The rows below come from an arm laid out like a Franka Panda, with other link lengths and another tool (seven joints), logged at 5 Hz.
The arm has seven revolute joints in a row. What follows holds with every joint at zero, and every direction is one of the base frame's. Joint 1 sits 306.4 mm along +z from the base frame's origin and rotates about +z. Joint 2 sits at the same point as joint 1 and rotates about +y. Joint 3 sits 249.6 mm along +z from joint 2 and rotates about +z. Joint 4 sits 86.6 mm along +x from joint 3 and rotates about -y. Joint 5 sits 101.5 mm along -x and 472.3 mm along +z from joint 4 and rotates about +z. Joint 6 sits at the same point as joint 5 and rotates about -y. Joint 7 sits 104.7 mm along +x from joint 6 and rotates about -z. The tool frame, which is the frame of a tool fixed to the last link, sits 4.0 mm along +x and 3.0 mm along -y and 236.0 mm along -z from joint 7; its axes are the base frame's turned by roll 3.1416, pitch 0.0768 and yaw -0.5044 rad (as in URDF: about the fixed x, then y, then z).
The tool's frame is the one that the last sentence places.
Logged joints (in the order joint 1, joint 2, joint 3, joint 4, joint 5, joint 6, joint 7), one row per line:
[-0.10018 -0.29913 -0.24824 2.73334 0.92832 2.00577 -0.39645]
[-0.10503 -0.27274 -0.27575 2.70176 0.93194 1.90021 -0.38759]
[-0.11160 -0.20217 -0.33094 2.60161 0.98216 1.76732 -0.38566]
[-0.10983 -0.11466 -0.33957 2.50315 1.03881 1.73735 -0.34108]
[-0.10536 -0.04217 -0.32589 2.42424 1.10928 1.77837 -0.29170]
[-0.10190 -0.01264 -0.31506 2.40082 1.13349 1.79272 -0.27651]
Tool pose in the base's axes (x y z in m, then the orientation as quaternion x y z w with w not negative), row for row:
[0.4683 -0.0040 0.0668 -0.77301 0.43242 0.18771 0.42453]
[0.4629 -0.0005 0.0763 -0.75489 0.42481 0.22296 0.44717]
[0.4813 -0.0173 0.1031 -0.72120 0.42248 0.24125 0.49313]
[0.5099 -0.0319 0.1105 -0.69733 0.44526 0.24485 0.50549]
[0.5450 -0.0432 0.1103 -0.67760 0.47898 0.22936 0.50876]
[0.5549 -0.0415 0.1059 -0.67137 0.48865 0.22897 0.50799]
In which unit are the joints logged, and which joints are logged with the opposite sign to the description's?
The joints are logged in radians. Opposite sign: joint 4.
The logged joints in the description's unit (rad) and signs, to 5 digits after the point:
[-0.10018 -0.29913 -0.24824 -2.73334 0.92832 2.00577 -0.39645]
[-0.10503 -0.27274 -0.27575 -2.70176 0.93194 1.90021 -0.38759]
[-0.11160 -0.20217 -0.33094 -2.60161 0.98216 1.76732 -0.38566]
[-0.10983 -0.11466 -0.33957 -2.50315 1.03881 1.73735 -0.34108]
[-0.10536 -0.04217 -0.32589 -2.42424 1.10928 1.77837 -0.29170]
[-0.10190 -0.01264 -0.31506 -2.40082 1.13349 1.79272 -0.27651]

